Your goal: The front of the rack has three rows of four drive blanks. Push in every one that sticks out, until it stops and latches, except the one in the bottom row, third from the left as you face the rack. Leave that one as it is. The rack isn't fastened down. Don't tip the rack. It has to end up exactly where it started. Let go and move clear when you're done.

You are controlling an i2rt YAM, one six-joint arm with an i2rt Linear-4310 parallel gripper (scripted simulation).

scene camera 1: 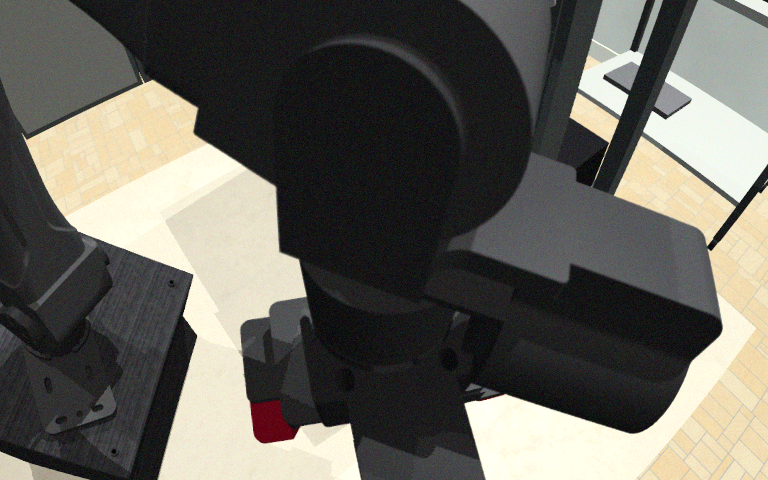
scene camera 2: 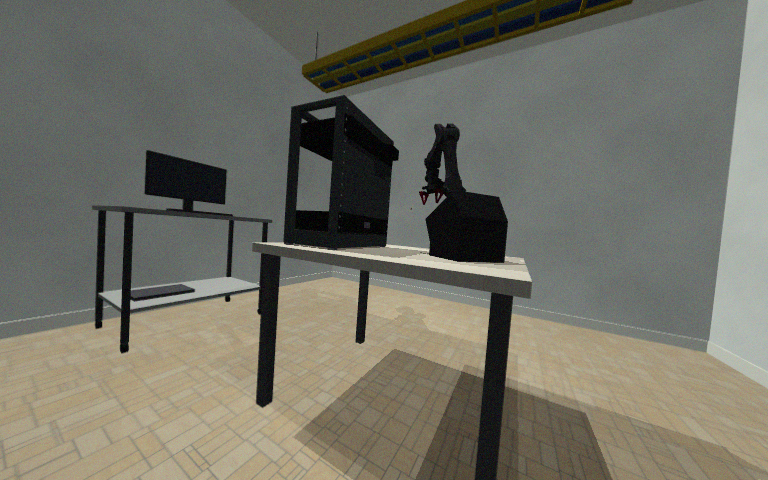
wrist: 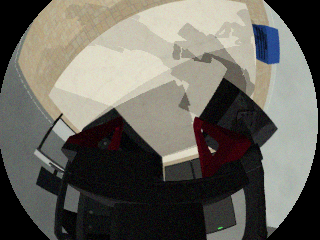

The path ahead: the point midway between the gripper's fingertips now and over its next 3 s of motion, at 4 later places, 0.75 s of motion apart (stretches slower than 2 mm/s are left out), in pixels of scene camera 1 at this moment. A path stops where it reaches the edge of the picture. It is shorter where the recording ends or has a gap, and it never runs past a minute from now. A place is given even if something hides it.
My gripper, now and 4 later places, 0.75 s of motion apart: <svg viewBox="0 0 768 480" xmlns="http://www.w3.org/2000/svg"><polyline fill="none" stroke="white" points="371,393 377,380 393,347 388,280 316,210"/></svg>
